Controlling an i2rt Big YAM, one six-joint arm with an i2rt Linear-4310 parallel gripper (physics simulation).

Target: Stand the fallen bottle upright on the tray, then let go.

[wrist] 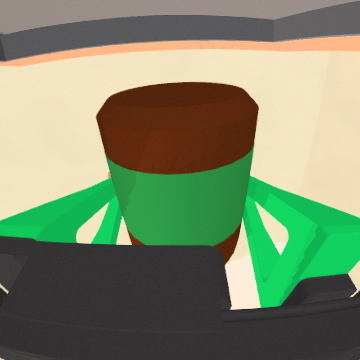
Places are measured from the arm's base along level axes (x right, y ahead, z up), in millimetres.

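Pixels of known places: gripper, fingertip midpoint: (181, 181).
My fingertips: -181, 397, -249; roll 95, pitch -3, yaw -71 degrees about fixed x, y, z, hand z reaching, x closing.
Note:
Ahead of a thing's pixels: the offset from my fingertips to its middle, as dx, dy, dz. "spot": to the spot under its first point.
The bottle @[+9, +3, +21] (178, 167) is dark brown with a wide green band. It is in the middle of the wrist view, with one flat brown end toward the top of the picture. My gripper (181, 181) has bright green fingers, one on each side of the bottle, and is shut on it at the green band. The bottle's lower end is hidden behind the dark gripper body. Whether the bottle touches anything below is hidden. I cannot tell for sure which surface is the tray.
A cream surface (55, 120) spreads behind and beside the bottle. A thin orange strip @[spot: -89, -8, -88] (150, 45) runs along its far side, with a dark grey edge @[spot: -88, -9, -97] (150, 29) and a lighter grey area beyond. A pale patch (242, 282) shows between the gripper body and the right finger.

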